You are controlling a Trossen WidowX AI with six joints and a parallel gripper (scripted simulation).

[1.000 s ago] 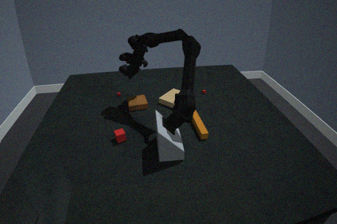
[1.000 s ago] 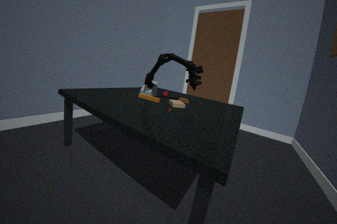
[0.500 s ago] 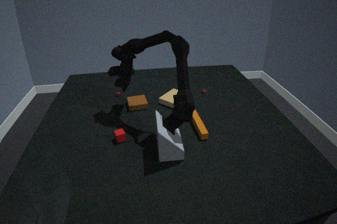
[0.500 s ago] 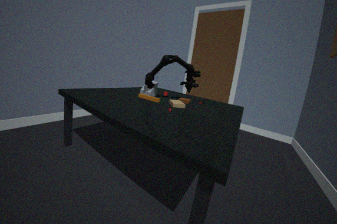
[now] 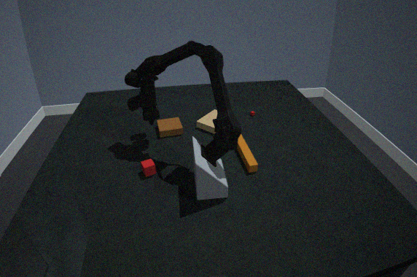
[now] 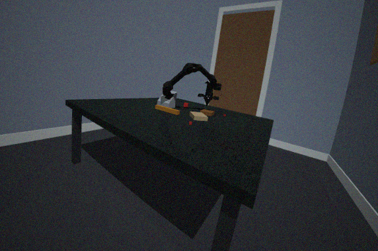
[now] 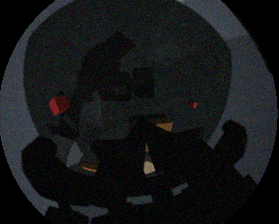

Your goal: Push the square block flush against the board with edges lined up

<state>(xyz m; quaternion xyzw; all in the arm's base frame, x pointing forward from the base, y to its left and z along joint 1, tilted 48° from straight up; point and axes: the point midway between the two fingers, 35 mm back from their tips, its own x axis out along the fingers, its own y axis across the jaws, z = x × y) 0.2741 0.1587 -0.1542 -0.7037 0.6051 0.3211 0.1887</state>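
Right now my gripper tip is 7 cm to the left of the brown block, 5 cm short of it and 4 cm above it. From my gripper tip the other things lie so: red cube 23 cm behind, 4 cm below, 1 cm to the right; orange board 36 cm to the right, 14 cm behind, 4 cm below; tan flat block 27 cm to the right, 9 cm ahead, 4 cm below.
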